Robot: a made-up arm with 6 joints.
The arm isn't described. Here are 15 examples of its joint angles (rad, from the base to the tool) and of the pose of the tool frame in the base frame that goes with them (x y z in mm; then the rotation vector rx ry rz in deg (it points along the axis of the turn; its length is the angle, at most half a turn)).
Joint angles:
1: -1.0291 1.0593 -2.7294 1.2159 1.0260 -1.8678
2: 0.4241 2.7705 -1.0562 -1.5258 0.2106 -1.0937
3: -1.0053 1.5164 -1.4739 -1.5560 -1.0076 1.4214
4: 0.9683 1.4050 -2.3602 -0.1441 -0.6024 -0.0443
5: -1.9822 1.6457 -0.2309 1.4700 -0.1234 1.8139
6: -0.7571 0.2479 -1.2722 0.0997 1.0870 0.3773
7: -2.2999 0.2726 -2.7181 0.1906 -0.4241 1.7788
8: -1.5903 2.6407 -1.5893 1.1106 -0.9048 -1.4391
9: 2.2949 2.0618 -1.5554 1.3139 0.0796 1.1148
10: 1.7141 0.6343 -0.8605 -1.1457 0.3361 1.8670
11: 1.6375 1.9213 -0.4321 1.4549 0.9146 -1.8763
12: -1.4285 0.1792 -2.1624 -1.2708 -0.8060 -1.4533
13: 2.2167 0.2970 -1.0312 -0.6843 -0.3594 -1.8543
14: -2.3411 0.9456 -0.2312 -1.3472 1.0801 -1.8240
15: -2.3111 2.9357 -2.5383 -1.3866 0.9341 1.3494
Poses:
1: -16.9 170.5 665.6 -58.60 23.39 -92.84
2: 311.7 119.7 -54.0 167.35 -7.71 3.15
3: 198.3 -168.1 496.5 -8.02 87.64 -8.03
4: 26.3 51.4 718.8 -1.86 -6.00 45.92
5: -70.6 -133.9 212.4 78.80 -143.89 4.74
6: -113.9 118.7 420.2 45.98 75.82 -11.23
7: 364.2 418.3 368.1 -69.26 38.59 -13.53
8: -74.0 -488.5 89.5 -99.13 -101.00 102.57
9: -301.8 330.5 311.1 -5.14 -122.00 -51.17
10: 27.4 2.8 449.5 -28.90 91.84 101.00
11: -85.6 200.2 208.0 124.41 -68.00 -58.79
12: -4.2 473.9 424.9 11.71 67.93 98.42
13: 83.2 -144.1 488.4 -9.76 -27.84 -13.24
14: -64.5 46.7 302.6 17.18 -119.58 -43.57
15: -430.3 -363.7 84.6 -132.88 -14.29 92.41
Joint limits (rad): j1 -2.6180..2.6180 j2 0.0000..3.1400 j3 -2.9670..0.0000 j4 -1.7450..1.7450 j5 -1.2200..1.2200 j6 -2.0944..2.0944
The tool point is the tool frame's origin. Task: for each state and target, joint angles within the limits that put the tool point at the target. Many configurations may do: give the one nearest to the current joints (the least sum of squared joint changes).
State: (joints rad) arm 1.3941 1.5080 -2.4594 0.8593 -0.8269 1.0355
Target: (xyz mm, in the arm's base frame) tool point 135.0 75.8 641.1
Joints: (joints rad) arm 1.0414 1.4606 -2.0711 1.1529 -1.2096 1.0355
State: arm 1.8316 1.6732 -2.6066 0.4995 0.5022 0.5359
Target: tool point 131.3 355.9 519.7
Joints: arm 1.1630 1.8682 -2.2555 0.3822 0.6470 0.5359
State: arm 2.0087 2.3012 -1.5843 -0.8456 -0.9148 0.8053
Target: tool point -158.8 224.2 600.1
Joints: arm 1.9957 1.6709 -1.9113 -0.7628 -0.9731 0.8053
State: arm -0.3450 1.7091 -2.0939 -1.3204 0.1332 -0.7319
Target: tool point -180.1 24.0 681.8
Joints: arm -0.2376 0.8796 -2.3215 -1.3386 0.2150 -0.7319
